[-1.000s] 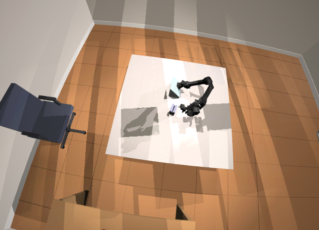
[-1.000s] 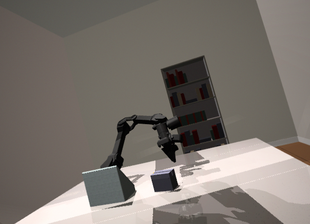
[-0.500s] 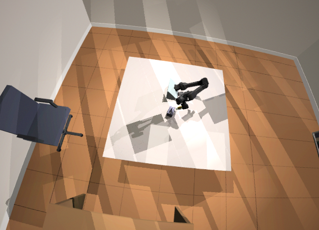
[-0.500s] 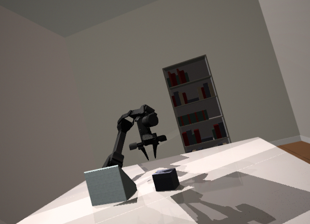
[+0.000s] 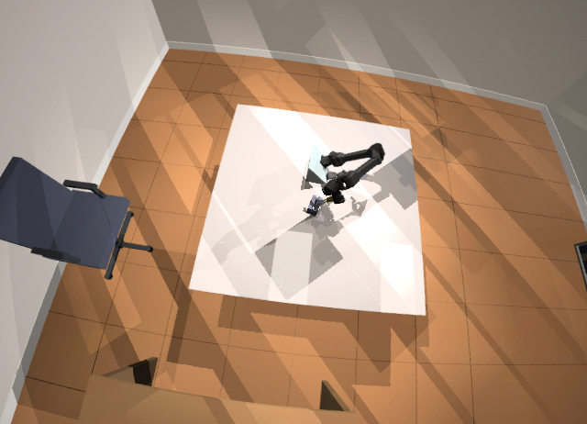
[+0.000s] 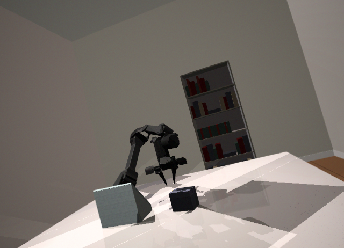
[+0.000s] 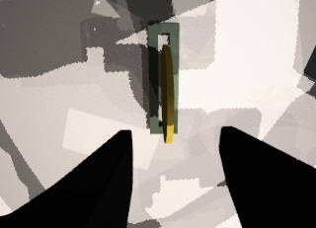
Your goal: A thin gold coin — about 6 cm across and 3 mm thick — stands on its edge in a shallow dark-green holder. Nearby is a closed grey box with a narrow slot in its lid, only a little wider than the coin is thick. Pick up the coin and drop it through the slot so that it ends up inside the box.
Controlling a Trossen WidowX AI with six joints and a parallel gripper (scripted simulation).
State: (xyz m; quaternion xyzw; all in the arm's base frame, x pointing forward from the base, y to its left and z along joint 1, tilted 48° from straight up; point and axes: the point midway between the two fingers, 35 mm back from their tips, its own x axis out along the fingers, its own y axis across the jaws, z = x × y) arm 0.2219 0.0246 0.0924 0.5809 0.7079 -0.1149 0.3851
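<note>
Right now my gripper tip is 6 cm above the gold coin.
</note>
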